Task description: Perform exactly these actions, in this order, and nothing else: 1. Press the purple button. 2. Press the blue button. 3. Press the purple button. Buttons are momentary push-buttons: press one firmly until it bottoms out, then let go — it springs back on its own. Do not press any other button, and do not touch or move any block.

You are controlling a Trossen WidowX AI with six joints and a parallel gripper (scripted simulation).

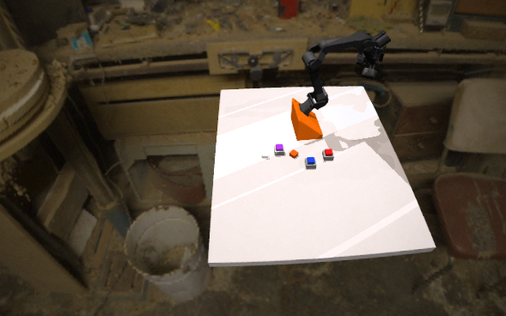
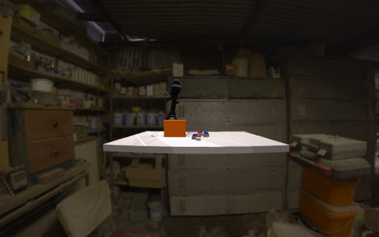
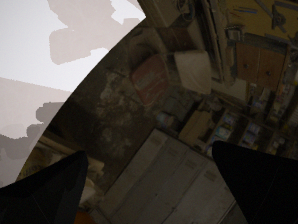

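Now: gripper tip 510 mm to the left of the purple button, 280 mm short of it and 270 mm above it. Round my gripper tip: orange block (440 mm to the right, 300 mm ahead, 290 mm below); then blue button (370 mm to the right, 370 mm ahead, 270 mm below); then red button (320 mm ahead, 280 mm to the right, 270 mm below).
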